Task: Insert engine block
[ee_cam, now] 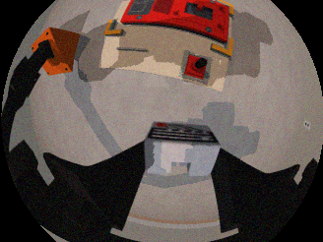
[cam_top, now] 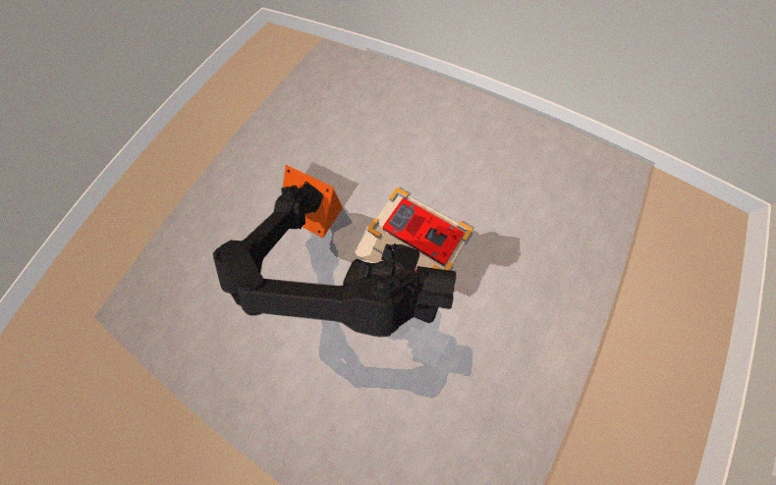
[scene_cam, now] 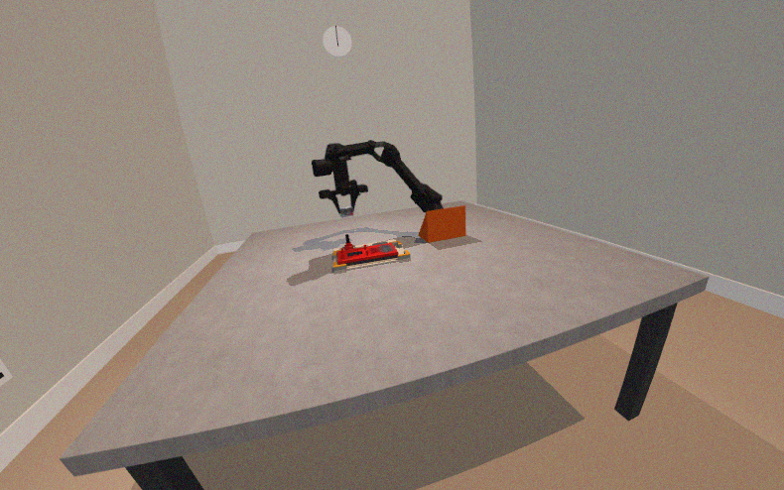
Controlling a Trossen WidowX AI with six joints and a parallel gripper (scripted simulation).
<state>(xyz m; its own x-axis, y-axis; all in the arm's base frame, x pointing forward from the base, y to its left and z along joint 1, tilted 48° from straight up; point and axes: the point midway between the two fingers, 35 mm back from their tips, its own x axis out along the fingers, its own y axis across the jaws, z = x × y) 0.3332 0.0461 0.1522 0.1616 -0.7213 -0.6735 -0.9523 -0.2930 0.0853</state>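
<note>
The engine block is 10 mm above my gripper tip.
</note>
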